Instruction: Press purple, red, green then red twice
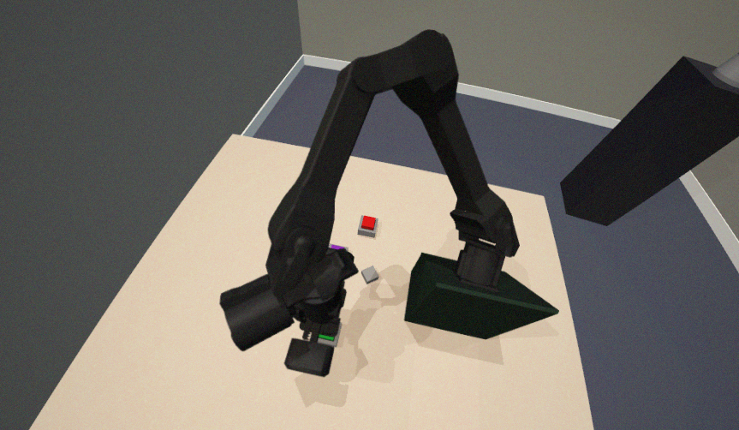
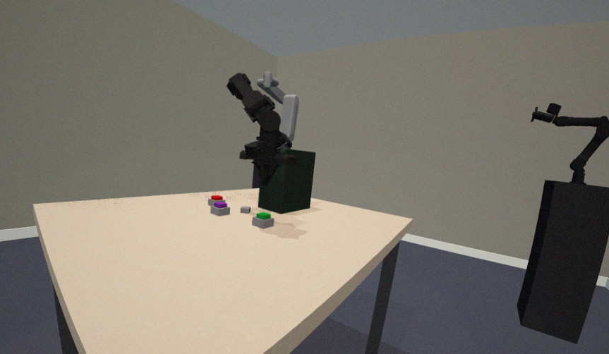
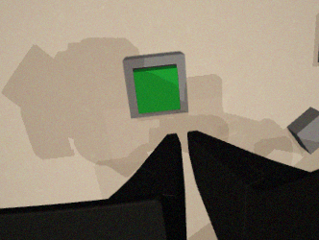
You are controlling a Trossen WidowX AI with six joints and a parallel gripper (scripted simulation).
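Now: the green button 1 cm to the left of my gripper tip and 9 cm below it. Round my gripper tip: red button: 1 cm behind, 28 cm to the right, 9 cm below; purple button: 4 cm ahead, 17 cm to the right, 9 cm below; small grey block: 5 cm behind, 15 cm to the right, 12 cm below.
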